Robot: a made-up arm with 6 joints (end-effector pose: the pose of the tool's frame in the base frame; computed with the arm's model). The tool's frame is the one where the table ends. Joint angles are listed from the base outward.
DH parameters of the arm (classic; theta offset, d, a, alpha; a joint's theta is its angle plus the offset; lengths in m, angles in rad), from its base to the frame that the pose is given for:
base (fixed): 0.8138 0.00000 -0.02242 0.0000
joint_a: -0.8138 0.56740 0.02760 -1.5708
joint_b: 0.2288 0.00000 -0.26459 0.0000
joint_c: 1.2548 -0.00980 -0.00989 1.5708
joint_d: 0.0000 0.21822 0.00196 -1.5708
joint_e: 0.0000 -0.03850 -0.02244 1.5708
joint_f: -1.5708 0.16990 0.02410 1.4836
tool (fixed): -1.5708 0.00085 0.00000 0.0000
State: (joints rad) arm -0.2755 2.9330 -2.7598 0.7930 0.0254 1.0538
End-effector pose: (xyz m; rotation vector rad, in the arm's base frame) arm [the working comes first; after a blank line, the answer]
Working (the frame after each row of the table, in the pose's form):
after base (fixed): -0.0154 -0.0163 0.0000 0.0000 0.0000 0.8138
after joint_a: 0.0112 -0.0238 0.5674 -1.5600 0.2163 -0.2163
after joint_b: 0.2657 -0.0958 0.5621 0.3097 2.0796 2.0854
after joint_c: 0.2639 -0.1054 0.5719 0.2281 1.6453 -0.2093
after joint_d: 0.4734 -0.1632 0.5518 -0.4338 0.7188 1.2580
after joint_e: 0.4612 -0.2045 0.5401 0.8489 1.4621 0.4045
after joint_f: 0.6240 -0.2405 0.4994 1.5385 1.3729 -1.2343

0.6239 -0.2413 0.4992 -0.1356 -2.3846 1.7726
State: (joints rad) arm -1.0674 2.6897 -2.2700 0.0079 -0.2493 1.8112
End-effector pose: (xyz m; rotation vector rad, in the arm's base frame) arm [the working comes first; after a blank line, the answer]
Working (the frame after each row of the table, in the pose's form):
after base (fixed): -0.0154 -0.0163 0.0000 0.0000 0.0000 0.8138
after joint_a: -0.0021 -0.0405 0.5674 -1.4062 0.8309 -0.8309
after joint_b: 0.1224 -0.2665 0.6259 0.7244 1.6129 1.4126
after joint_c: 0.1154 -0.2741 0.6353 1.0021 1.6959 -0.7141
after joint_d: 0.2146 -0.4542 0.5622 -0.1346 1.5954 0.6528
after joint_e: 0.1816 -0.4744 0.5843 0.8807 1.4744 -0.8001
after joint_f: 0.2672 -0.6183 0.5469 2.1549 0.7066 -1.6991

0.2665 -0.6187 0.5467 -0.9430 -1.8632 1.3927
